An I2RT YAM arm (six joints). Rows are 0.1 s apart.
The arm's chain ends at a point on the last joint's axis. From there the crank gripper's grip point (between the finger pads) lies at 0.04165 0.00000 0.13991 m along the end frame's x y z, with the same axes.
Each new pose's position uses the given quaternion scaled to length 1; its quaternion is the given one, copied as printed.
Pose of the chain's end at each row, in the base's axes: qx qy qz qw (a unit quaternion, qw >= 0); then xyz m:
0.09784 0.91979 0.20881 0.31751 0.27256 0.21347 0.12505
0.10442 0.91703 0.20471 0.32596 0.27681 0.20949 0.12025
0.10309 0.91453 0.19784 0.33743 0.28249 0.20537 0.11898
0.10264 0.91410 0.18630 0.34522 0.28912 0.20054 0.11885
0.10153 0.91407 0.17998 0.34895 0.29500 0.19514 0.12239
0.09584 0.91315 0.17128 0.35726 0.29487 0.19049 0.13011
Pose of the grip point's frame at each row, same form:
0.09784 0.91979 0.20881 0.31751 0.32754 0.27154 0.00292
0.10442 0.91703 0.20471 0.32596 0.33454 0.26603 -0.00132
0.10309 0.91453 0.19784 0.33743 0.34327 0.25968 -0.00212
0.10264 0.91410 0.18630 0.34522 0.35193 0.25145 -0.00269
0.10153 0.91407 0.17998 0.34895 0.35872 0.24422 0.00057
0.09584 0.91315 0.17128 0.35726 0.36050 0.23706 0.00832

